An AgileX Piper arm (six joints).
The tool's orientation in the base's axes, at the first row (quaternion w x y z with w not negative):
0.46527 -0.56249 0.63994 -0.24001
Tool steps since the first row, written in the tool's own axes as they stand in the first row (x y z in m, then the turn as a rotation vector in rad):
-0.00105 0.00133 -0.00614 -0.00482 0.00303 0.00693
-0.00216 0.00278 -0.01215 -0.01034 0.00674 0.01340
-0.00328 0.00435 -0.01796 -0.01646 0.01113 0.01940
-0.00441 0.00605 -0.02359 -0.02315 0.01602 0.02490
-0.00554 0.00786 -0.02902 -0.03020 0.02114 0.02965
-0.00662 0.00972 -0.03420 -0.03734 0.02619 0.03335
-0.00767 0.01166 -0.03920 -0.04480 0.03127 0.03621
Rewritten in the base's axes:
-0.00604 0.00000 0.00201 0.00418 0.00681 -0.00408
-0.01204 0.00011 0.00388 0.00757 0.01435 -0.00829
-0.01792 0.00031 0.00557 0.01018 0.02253 -0.01265
-0.02371 0.00058 0.00707 0.01207 0.03126 -0.01702
-0.02938 0.00093 0.00839 0.01318 0.04023 -0.02113
-0.03486 0.00130 0.00953 0.01340 0.04903 -0.02467
-0.04022 0.00170 0.01052 0.01287 0.05797 -0.02775

